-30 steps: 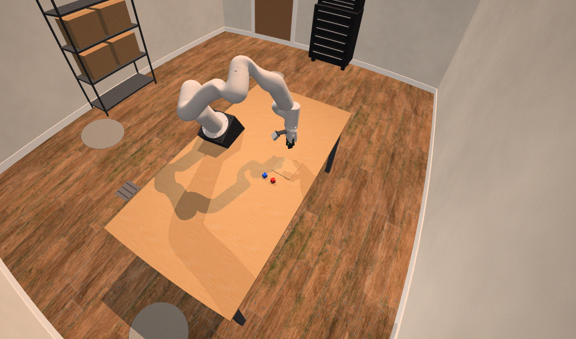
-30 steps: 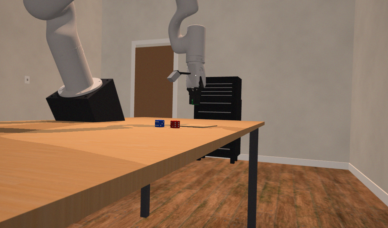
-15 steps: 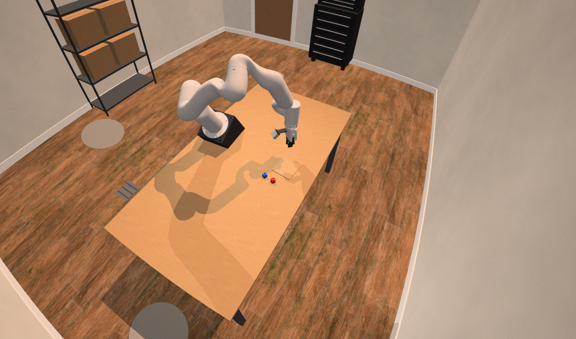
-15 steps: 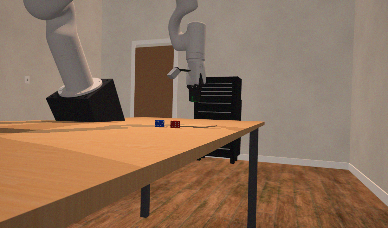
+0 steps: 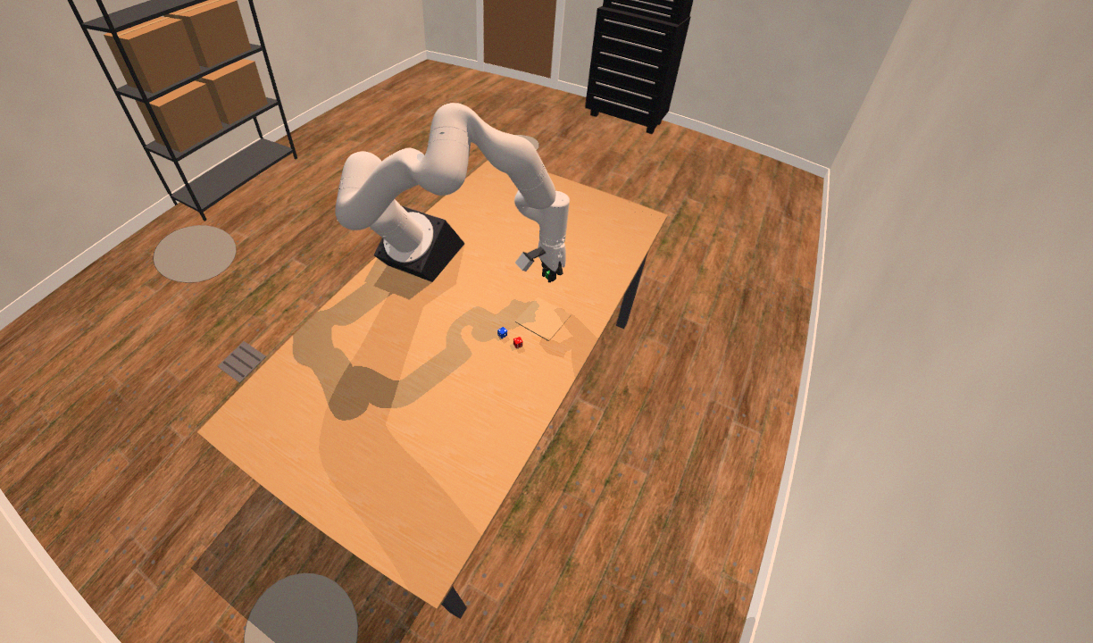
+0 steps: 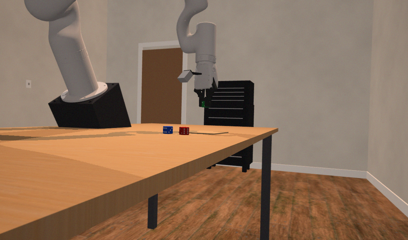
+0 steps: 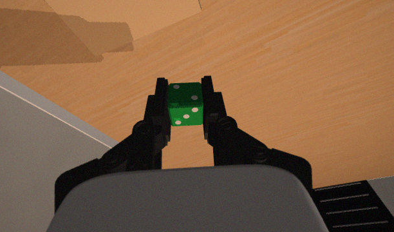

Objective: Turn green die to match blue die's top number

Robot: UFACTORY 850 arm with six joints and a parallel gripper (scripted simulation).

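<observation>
The tan mat lies 40 mm ahead of my hand, 90 mm to the right of it and 120 mm below it. Round my hand: blue die (40 mm behind, 230 mm to the right, 110 mm below); then red die (30 mm ahead, 230 mm to the right, 110 mm below); then green die (10 mm below).
</observation>
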